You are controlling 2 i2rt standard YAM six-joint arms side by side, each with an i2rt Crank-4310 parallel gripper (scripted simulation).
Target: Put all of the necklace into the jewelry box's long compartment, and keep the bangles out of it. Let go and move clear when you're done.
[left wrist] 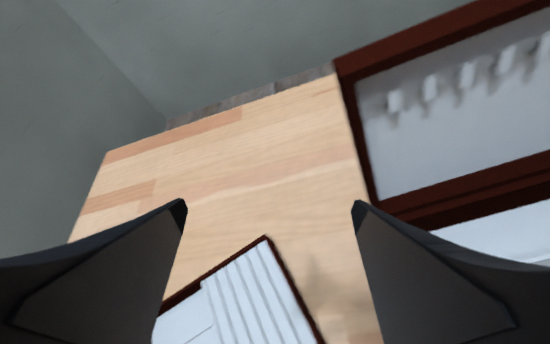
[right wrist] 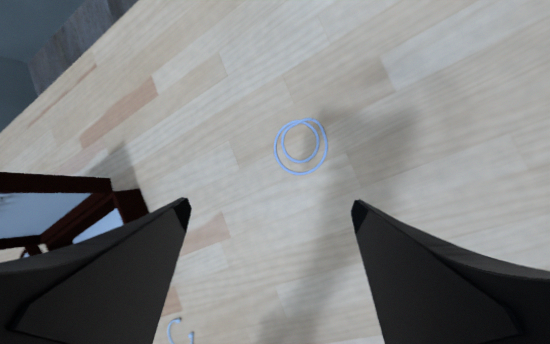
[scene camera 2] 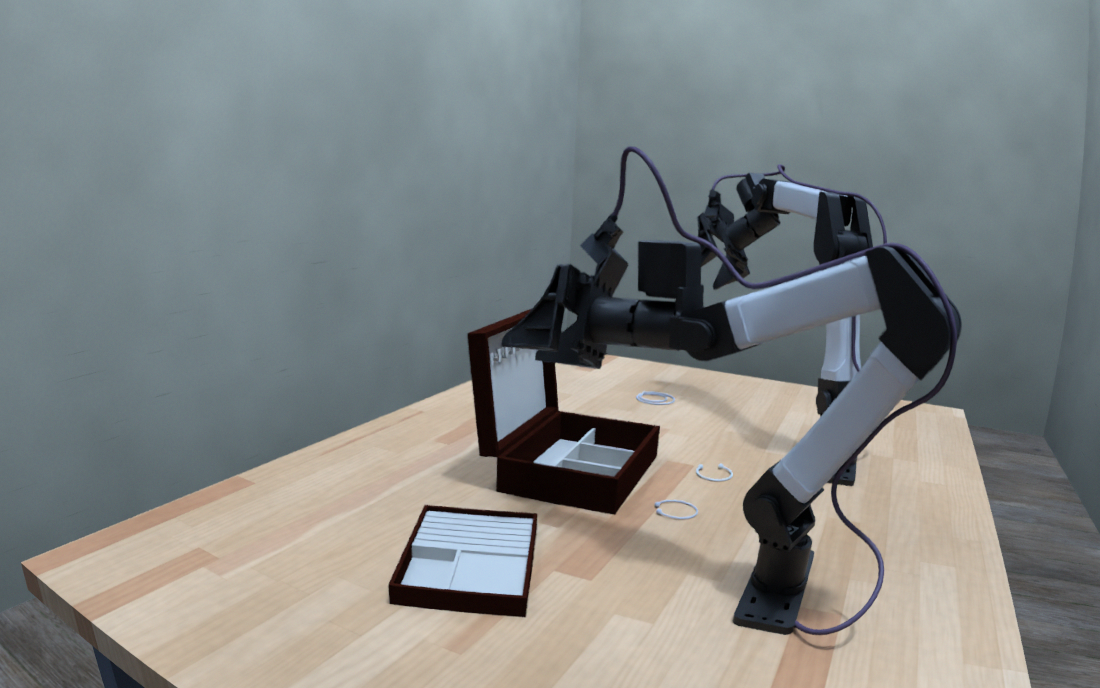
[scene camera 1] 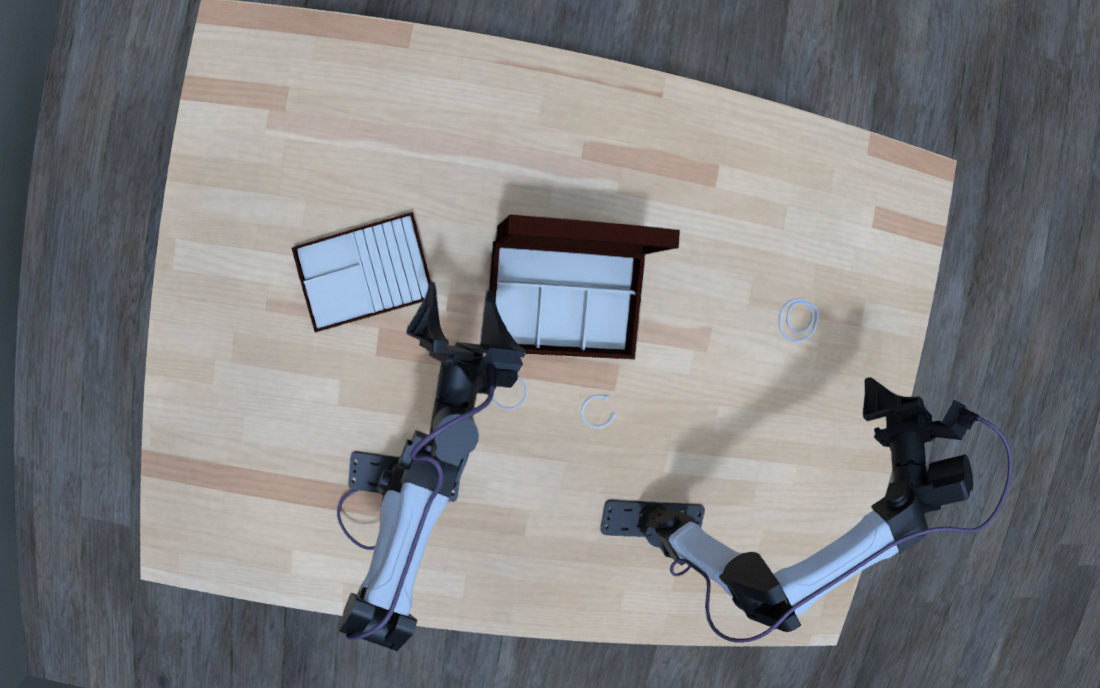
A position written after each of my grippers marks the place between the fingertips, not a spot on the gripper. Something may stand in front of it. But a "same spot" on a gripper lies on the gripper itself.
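My left gripper out of frame in the right wrist view. My left gripper visible in the left wrist view [269,203], in scene camera 2 and in scene camera 1. On my left gripper, [scene camera 2: 540,328] and [scene camera 1: 420,322] are the same spot.
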